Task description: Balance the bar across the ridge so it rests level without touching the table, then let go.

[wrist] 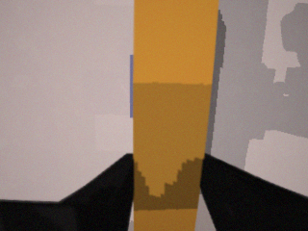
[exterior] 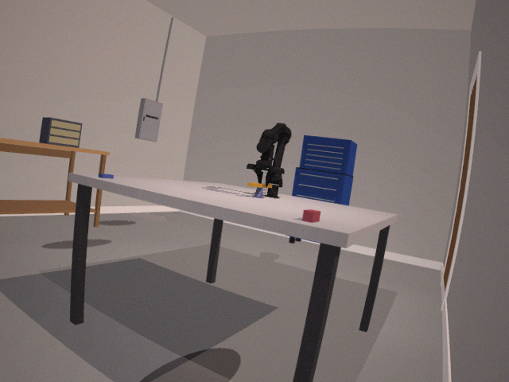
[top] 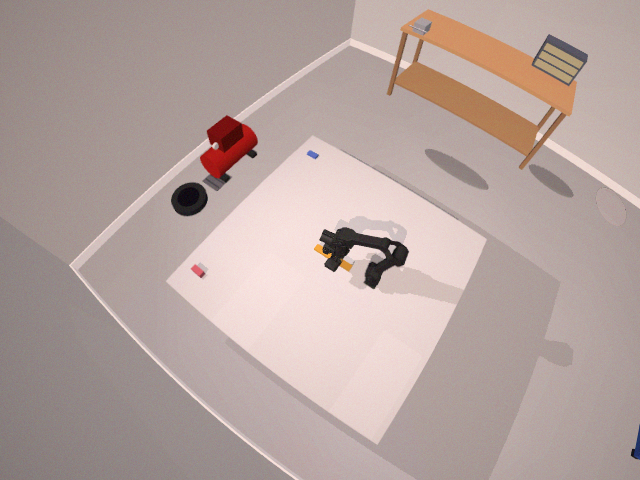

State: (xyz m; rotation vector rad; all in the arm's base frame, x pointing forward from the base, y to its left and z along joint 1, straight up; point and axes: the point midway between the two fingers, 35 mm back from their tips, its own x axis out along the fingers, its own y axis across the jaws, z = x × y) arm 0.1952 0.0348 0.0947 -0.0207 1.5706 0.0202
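My gripper tip is now 30 mm short of the orange bar. Also, from my gripper tip: red block (540 mm ahead, 470 mm to the left, 40 mm below); then blue block (540 mm ahead, 530 mm to the right, 50 mm below).
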